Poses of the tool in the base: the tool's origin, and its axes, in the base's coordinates. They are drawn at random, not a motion.
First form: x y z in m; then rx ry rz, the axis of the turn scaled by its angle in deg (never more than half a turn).
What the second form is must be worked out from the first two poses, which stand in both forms.
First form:
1: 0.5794 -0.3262 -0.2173 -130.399 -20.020 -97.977
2: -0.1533 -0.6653 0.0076 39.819 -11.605 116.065
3: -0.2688 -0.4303 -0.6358 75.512 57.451 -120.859
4: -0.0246 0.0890 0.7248 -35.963 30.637 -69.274
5: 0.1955 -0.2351 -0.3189 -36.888 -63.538 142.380
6: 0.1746 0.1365 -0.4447 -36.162 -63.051 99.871
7: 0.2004 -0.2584 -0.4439 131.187 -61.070 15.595
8: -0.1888 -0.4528 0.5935 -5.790 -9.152 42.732
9: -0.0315 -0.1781 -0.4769 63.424 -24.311 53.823
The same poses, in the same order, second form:
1: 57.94 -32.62 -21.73 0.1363 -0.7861 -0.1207 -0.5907
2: -15.33 -66.53 0.76 0.4752 0.2843 -0.0828 0.8286
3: -26.88 -43.03 -63.58 0.2279 0.4785 0.3641 -0.7659
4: -2.46 8.90 72.48 0.7440 -0.2866 0.2441 -0.5520
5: 19.55 -23.51 -31.89 0.1718 -0.2268 -0.3907 0.8755
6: 17.46 13.65 -44.47 0.4732 -0.2579 -0.4497 0.7123
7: 20.04 -25.84 -44.39 0.2962 0.8609 -0.4008 0.1023
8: -18.88 -45.28 59.35 0.9269 -0.0493 -0.0779 0.3638
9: -3.15 -17.81 -47.69 0.7274 0.5022 -0.1925 0.4262
